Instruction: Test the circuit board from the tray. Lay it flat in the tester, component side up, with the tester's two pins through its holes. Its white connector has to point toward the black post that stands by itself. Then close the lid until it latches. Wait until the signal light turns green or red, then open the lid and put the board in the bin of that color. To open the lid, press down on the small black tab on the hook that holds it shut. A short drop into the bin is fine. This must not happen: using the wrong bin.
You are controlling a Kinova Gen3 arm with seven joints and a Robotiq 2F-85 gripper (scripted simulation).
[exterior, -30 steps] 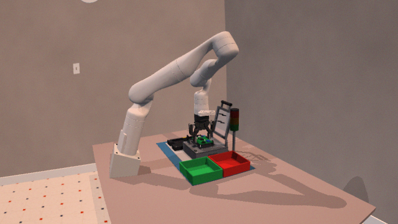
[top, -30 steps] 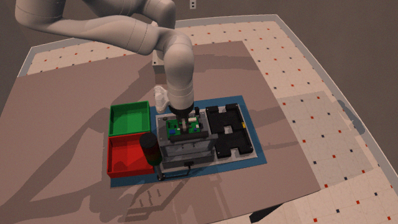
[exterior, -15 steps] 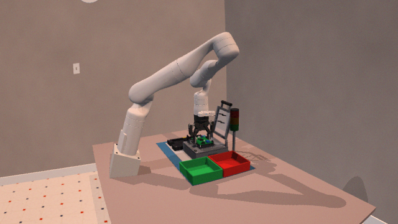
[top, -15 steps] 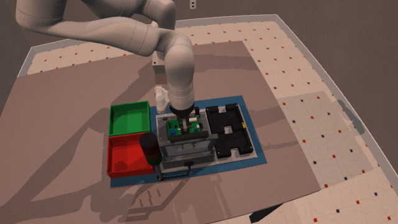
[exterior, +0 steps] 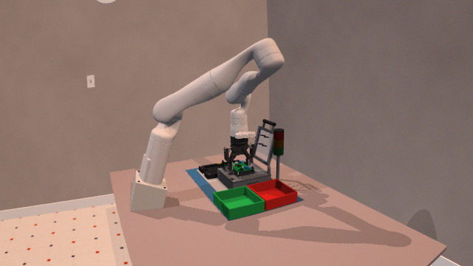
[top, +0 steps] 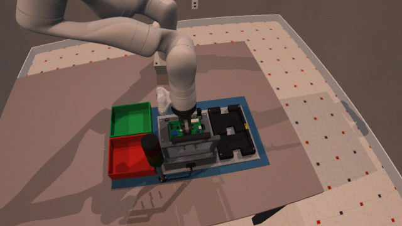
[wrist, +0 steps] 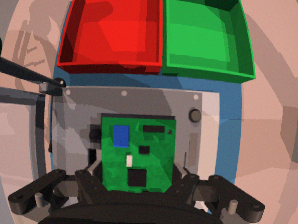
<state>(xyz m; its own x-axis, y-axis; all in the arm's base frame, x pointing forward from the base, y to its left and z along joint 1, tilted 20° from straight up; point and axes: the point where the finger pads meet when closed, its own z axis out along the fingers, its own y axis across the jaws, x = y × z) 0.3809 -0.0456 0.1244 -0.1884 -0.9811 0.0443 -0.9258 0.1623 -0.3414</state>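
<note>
Right now my hand is right at the green circuit board. From my hand the other things lie so: green bin 18 cm to the right, 14 cm behind, 7 cm below; then red bin 21 cm to the right, 7 cm below, 1 cm ahead; then tester lid 12 cm ahead, 10 cm above, 3 cm to the right.
</note>
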